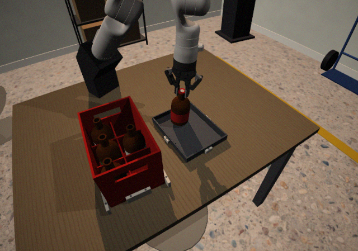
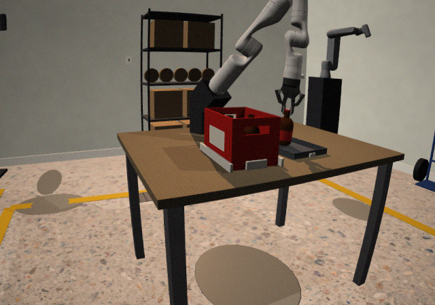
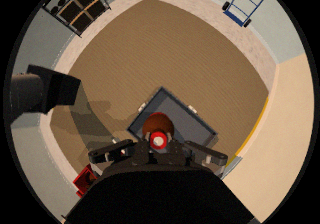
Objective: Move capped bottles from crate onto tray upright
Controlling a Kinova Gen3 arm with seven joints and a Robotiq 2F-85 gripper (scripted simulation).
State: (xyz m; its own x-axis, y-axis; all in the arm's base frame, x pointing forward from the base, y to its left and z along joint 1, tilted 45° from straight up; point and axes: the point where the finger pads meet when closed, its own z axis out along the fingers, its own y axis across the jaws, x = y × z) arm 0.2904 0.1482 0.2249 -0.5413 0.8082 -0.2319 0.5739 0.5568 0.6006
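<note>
My gripper is now 7 cm above the glass bottle and 1 cm past it. Also, from my hand: red crate: 27 cm to the right, 9 cm ahead, 8 cm below; then dark grey tray: 15 cm below, 4 cm ahead.
</note>
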